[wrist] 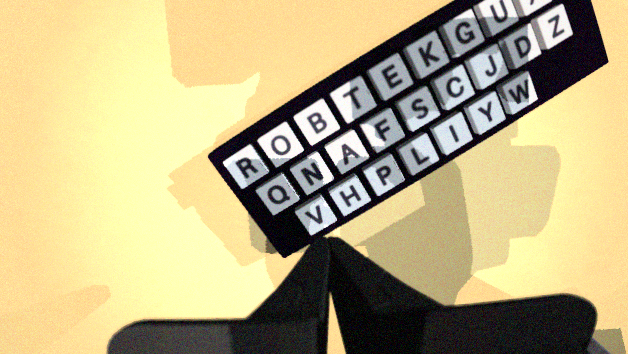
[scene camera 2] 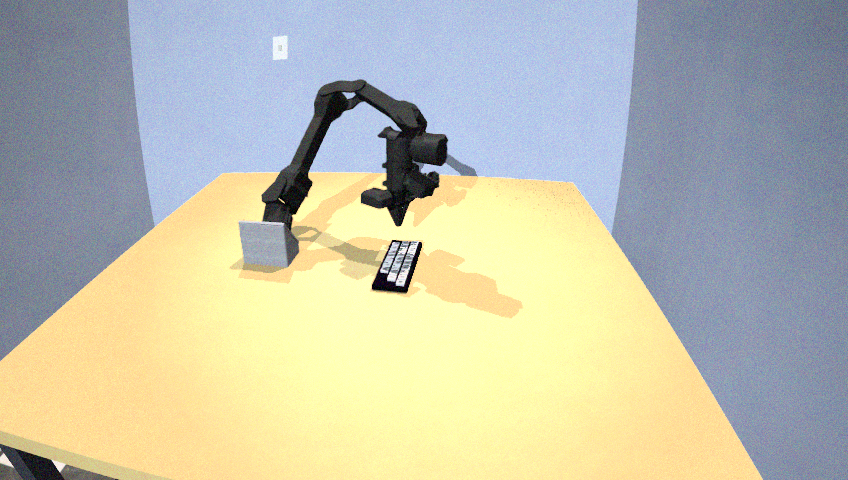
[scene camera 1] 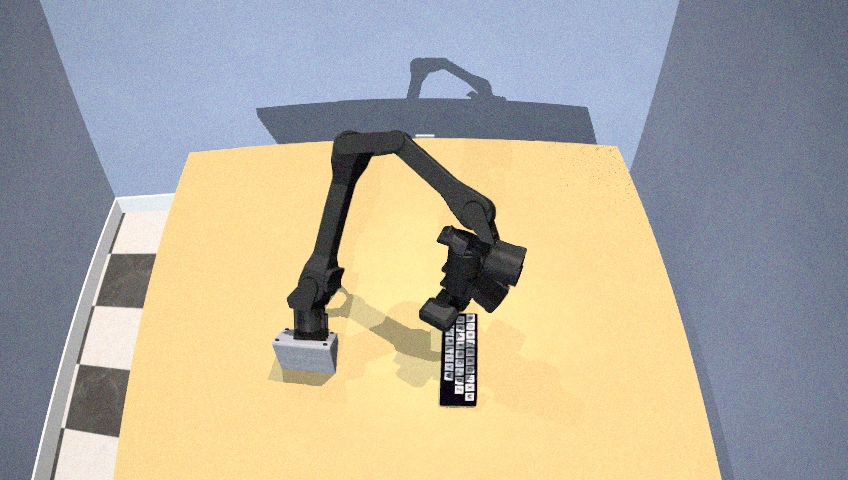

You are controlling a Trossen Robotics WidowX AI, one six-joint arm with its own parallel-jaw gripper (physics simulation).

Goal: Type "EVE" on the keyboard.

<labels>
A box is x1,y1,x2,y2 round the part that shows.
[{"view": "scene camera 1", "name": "gripper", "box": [419,258,510,332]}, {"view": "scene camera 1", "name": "black keyboard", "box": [439,313,477,405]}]
</labels>
